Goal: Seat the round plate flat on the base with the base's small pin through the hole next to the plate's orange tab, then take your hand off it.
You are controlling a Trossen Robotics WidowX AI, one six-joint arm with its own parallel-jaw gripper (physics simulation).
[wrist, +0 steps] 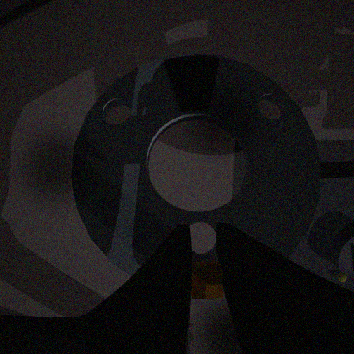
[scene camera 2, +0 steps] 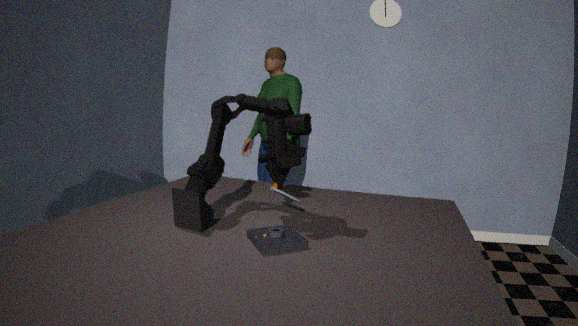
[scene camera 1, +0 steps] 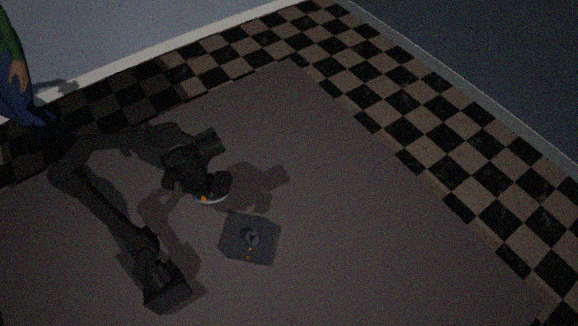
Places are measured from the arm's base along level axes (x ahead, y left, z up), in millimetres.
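Where they show: gripper, fingertip midpoint: (scene camera 2: 279, 188) (scene camera 1: 205, 195); arm's base, link origin: (scene camera 2: 191, 198) (scene camera 1: 160, 285).
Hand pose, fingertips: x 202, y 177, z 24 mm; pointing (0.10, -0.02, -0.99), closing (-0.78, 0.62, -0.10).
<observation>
Things, the pixels of their top centre, and the offset from my fingertips. Level surfaces: height alone.
- round plate's orange tab, top centre: (scene camera 1: 202, 195) (scene camera 2: 275, 182) dx -9, dy -9, dz +19 mm
- dark square base, top centre: (scene camera 2: 276, 230) (scene camera 1: 252, 237) dx +68, dy -149, dz -72 mm
- table with a raised round boss, surface height: dz -72 mm
My gripper (scene camera 1: 200, 192) (scene camera 2: 278, 185) (wrist: 202, 234) is shut on the round plate's orange tab (scene camera 1: 203, 198) (scene camera 2: 275, 186) (wrist: 207, 280). The grey plate (scene camera 1: 216, 201) (scene camera 2: 288, 194) (wrist: 280, 185) hangs above the table, apart from the base, tilted with its tab end higher in scene camera 2. Its large centre hole, two far holes and the hole beside the tab show in the wrist view. The dark square base (scene camera 1: 267, 232) (scene camera 2: 287, 246) lies on the table with a raised round boss (scene camera 1: 251, 236) (scene camera 2: 276, 232) (wrist: 327, 231). Small yellow marks (scene camera 1: 250, 249) (scene camera 2: 265, 235) (wrist: 342, 278) show beside the boss; the pin's exact shape is unclear.
The arm's own base (scene camera 1: 167, 295) (scene camera 2: 192, 210) stands on the brown table (scene camera 1: 375, 240) (scene camera 2: 380, 280). A person in green (scene camera 1: 12, 45) (scene camera 2: 282, 90) stands beyond the table near the wall. The arm casts dark shadows around the plate. The scene is dim.
</observation>
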